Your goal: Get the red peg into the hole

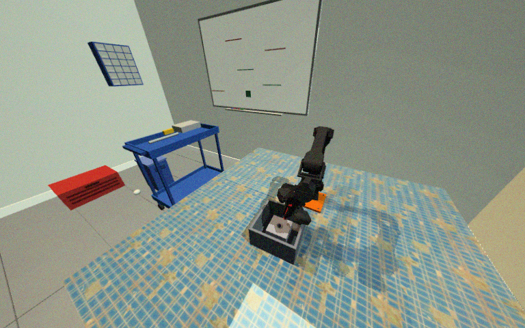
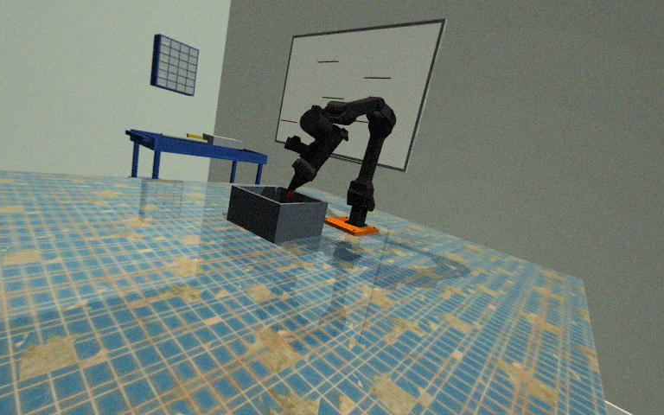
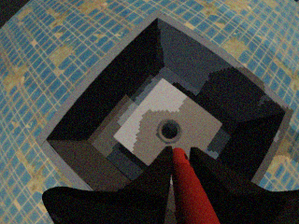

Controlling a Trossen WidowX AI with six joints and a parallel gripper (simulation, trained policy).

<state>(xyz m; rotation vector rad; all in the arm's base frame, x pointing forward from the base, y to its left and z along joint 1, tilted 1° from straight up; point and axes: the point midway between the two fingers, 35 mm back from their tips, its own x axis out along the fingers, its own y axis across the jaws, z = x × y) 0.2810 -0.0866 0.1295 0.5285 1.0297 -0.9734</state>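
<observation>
Right now my gripper tip is 10 mm past the red peg, 10 mm to the right of it and 20 mm below it. Also, from my gripper tip: grey box 10 mm ahead, 10 mm to the right, 90 mm below; light grey plate 10 mm ahead, 10 mm to the right, 70 mm below.
</observation>
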